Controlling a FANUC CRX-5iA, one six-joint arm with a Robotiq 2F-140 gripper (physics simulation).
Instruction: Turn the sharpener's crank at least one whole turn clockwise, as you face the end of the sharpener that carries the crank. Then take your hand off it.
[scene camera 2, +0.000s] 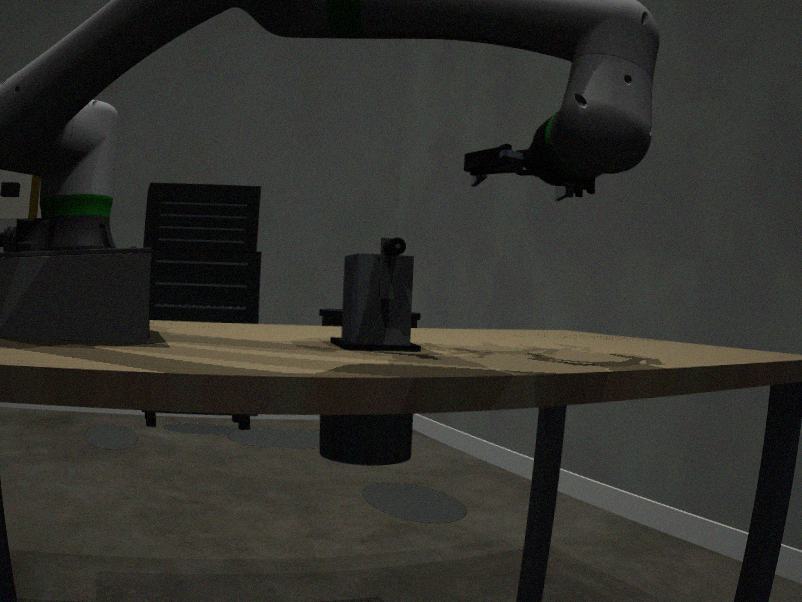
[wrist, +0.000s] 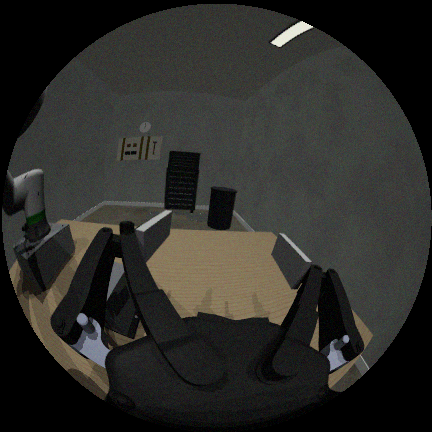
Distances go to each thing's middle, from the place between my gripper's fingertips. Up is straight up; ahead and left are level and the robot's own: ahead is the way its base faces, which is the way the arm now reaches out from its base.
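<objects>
Sharpener (scene camera 2: 377, 295): 180 mm below my hand, 200 mm behind, 40 mm to the left.
</objects>
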